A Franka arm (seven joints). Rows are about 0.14 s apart.
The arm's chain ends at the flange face. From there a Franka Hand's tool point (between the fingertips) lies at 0.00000 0.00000 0.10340 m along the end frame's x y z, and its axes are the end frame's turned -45 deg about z.
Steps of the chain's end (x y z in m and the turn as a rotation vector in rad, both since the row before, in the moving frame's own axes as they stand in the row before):
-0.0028, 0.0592, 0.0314, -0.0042, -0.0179, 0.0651
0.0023, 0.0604, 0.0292, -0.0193, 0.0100, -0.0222
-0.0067, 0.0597, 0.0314, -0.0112, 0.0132, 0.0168
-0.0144, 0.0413, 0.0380, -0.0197, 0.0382, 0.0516
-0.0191, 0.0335, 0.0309, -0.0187, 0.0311, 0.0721
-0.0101, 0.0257, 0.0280, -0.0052, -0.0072, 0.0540
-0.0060, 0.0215, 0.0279, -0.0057, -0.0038, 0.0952
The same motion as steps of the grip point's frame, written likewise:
-0.0454, 0.0388, 0.0314, 0.0097, -0.0156, 0.0651
-0.0417, 0.0465, 0.0292, -0.0207, -0.0066, -0.0222
-0.0468, 0.0393, 0.0314, -0.0173, 0.0014, 0.0168
-0.0381, 0.0233, 0.0379, -0.0409, 0.0131, 0.0516
-0.0364, 0.0139, 0.0308, -0.0352, 0.0088, 0.0721
-0.0262, 0.0109, 0.0280, 0.0014, -0.0088, 0.0540
-0.0201, 0.0111, 0.0279, -0.0013, -0.0067, 0.0952

